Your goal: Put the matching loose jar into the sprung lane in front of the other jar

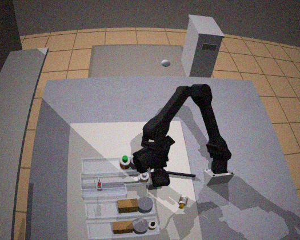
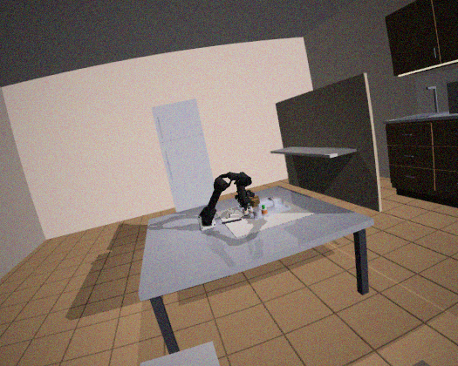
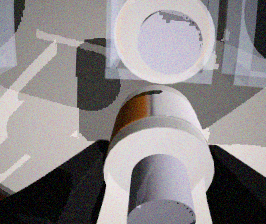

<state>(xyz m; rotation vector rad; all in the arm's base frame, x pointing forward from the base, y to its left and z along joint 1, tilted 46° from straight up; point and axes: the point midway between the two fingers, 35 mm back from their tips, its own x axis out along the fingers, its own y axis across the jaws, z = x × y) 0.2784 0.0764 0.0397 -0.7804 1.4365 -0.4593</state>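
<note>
Right now my gripper tip is 110 mm past the thin black bar, 50 mm above it and 30 mm to the left of it. From my gripper tip the other things lie so: sprung lane 180 mm ahead, 60 mm to the left, 40 mm below; then red mark 220 mm ahead, 80 mm to the left, 10 mm above.
</note>
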